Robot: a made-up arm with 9 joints.
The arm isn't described. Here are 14 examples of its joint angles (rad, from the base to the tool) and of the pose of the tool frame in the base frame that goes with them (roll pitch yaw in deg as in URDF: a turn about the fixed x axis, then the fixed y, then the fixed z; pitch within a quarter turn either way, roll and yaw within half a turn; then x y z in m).
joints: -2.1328 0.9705 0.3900 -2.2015 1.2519 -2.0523 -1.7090 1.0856 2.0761
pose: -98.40 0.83 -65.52 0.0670 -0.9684 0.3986
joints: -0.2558 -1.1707 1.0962 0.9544 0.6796 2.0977 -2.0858 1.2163 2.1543
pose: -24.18 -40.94 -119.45 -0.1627 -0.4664 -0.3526
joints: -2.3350 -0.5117 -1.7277 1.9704 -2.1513 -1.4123 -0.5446 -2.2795 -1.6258
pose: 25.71 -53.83 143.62 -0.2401 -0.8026 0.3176
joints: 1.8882 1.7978 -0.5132 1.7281 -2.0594 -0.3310 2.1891 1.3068 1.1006
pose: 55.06 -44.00 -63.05 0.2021 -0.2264 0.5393
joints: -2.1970 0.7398 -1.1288 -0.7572 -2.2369 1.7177 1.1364 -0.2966 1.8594
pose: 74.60 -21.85 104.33 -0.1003 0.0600 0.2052
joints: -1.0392 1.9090 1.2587 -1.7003 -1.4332 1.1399 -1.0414 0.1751 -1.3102
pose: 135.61 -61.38 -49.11 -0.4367 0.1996 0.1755
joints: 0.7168 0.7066 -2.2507 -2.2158 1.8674 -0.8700 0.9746 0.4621 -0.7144
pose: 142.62 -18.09 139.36 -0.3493 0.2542 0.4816
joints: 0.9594 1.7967 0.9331 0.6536 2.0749 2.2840 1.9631 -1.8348 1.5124
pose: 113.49 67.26 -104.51 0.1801 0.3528 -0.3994
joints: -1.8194 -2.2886 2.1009 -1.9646 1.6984 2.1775 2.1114 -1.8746 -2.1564
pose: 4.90 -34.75 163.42 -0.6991 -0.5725 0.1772
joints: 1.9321 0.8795 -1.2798 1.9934 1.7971 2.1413 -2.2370 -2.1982 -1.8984
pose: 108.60 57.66 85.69 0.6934 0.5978 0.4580
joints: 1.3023 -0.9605 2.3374 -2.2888 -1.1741 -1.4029 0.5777 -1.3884 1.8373
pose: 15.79 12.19 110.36 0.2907 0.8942 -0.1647
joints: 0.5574 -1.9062 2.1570 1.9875 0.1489 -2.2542 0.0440 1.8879 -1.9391
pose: 145.02 -36.32 67.90 0.4998 0.2946 0.1322
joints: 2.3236 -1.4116 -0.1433 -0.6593 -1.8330 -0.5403 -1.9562 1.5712 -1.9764
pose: -100.77 -53.17 -125.16 -0.1489 -0.3266 0.5163
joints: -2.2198 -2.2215 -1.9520 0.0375 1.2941 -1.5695 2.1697 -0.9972 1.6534
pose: 85.78 -1.91 -56.49 0.0972 -0.8408 -0.8290
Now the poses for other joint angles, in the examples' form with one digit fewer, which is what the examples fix.
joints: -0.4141 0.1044 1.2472 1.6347 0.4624 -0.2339 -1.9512 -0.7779 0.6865
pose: -103.3 25.4 -125.5 -0.339 -0.224 -0.215
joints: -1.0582 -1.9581 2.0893 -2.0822 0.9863 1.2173 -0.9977 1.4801 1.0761
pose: 25.2 55.2 -1.6 0.138 0.298 -0.628
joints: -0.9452 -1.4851 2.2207 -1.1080 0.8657 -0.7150 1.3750 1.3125 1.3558
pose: 163.7 64.1 63.4 0.368 0.478 -0.358
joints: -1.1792 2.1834 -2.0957 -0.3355 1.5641 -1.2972 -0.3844 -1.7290 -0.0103
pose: -8.1 -15.7 148.0 -0.090 -0.065 -0.501
